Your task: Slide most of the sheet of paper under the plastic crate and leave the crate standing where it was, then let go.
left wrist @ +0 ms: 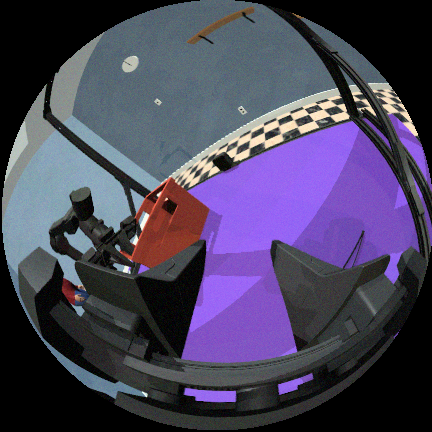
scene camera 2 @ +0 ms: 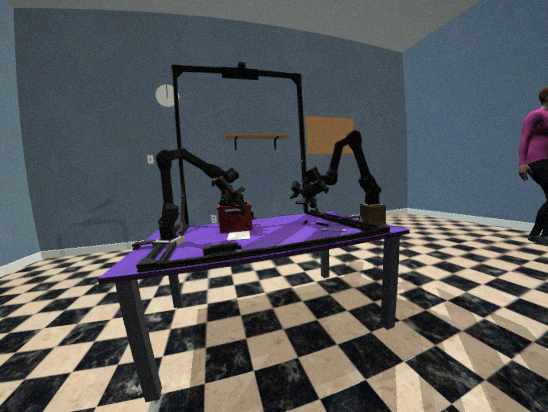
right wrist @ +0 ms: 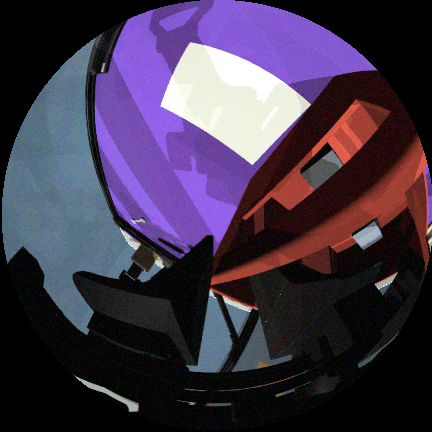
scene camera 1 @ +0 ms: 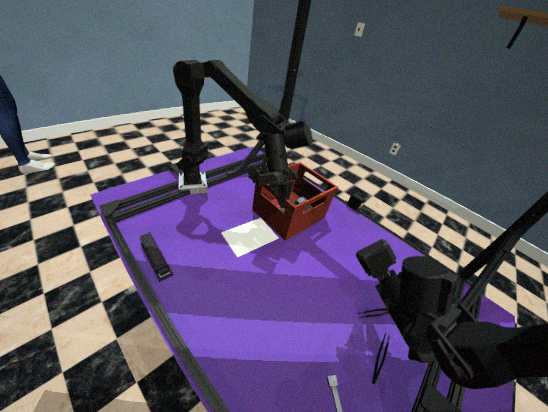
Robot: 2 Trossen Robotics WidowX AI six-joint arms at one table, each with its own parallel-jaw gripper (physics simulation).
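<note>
A red plastic crate (scene camera 1: pixel 310 217) (scene camera 2: pixel 236 221) (left wrist: pixel 180 232) with handle openings stands on the purple table; whether its near side is slightly raised is unclear. The white sheet of paper (scene camera 1: pixel 250 237) (scene camera 2: pixel 239 235) (right wrist: pixel 235 95) lies flat beside it, one edge close against the crate's base; any part under the crate is hidden. My right gripper (scene camera 1: pixel 282 202) (right wrist: pixel 228 241) is shut on the crate's upper wall on the paper's side. My left gripper (left wrist: pixel 238 245) is half open and empty, above the table at the right in scene camera 1, away from the crate.
A dark oblong block (scene camera 1: pixel 156 256) (scene camera 2: pixel 222 248) lies left of the paper in scene camera 1. Thin dark tools (scene camera 1: pixel 381 358) and a pale-headed tool (scene camera 1: pixel 334 382) lie near the left arm. A small black box (scene camera 1: pixel 355 201) (left wrist: pixel 223 161) is at the table's edge behind the crate.
</note>
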